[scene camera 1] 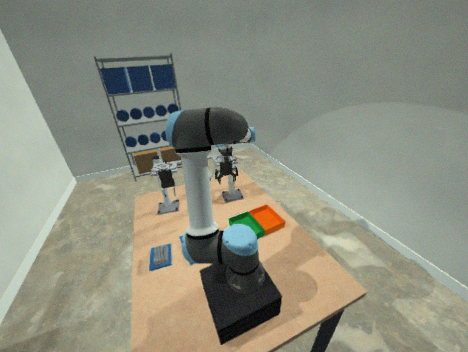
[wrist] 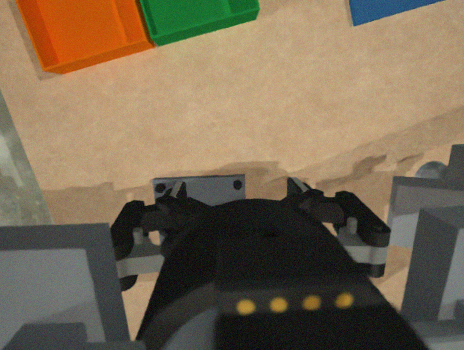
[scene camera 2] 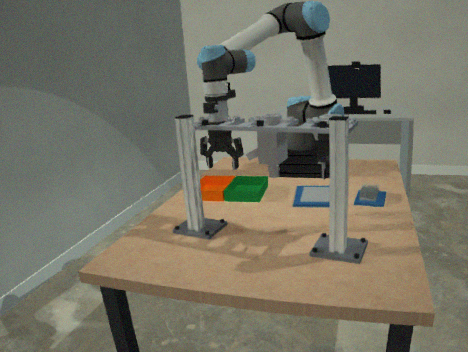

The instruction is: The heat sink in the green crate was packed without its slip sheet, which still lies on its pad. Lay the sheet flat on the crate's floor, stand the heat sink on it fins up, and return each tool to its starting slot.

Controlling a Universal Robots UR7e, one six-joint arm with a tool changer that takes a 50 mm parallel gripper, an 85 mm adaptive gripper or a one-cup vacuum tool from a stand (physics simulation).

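Where they show: arm's base at its link origin: (scene camera 1: 245, 274) (scene camera 2: 299, 146).
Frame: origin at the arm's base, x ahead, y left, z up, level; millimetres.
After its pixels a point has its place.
Note:
The adaptive gripper (scene camera 1: 226, 179) (scene camera 2: 222, 164) (wrist: 237, 187) is on the arm, at the tool stand's slot beside one post. Its fingers are apart, with no object between them. The green crate (scene camera 1: 243, 218) @[x 436, y -123, z -109 mm] (scene camera 2: 245, 190) @[x 321, y -132, z -115 mm] (wrist: 210, 30) @[x 439, y -87, z -108 mm] shows bare green floor in the scene camera 2 view. The heat sink (scene camera 1: 161, 255) @[x 275, y 359, z -87 mm] (scene camera 2: 369, 192) @[x 307, y 365, z -85 mm] is grey and rests on a small blue pad (scene camera 1: 167, 263) (scene camera 2: 380, 201); its fins are blurred. The pale slip sheet (scene camera 2: 314, 194) @[x 326, y 160, z -104 mm] lies flat on the larger blue pad (scene camera 2: 298, 197) @[x 366, y 109, z -106 mm] (wrist: 390, 9) @[x 421, y 157, z -106 mm], partly hidden by a stand post.
An orange crate (scene camera 1: 270, 220) @[x 373, y -277, z -113 mm] (scene camera 2: 215, 194) @[x 460, y -194, z -89 mm] (wrist: 85, 30) @[x 428, y -255, z -113 mm] touches the green one. The tool stand (scene camera 2: 337, 190) @[x 742, y 337, z 73 mm] has two posts with bolted feet and a slotted top plate. Another tool (scene camera 1: 166, 177) @[x 576, y 285, z 190 mm] hangs on it at the other end. A shelf rack and a desk with a monitor stand farther off.

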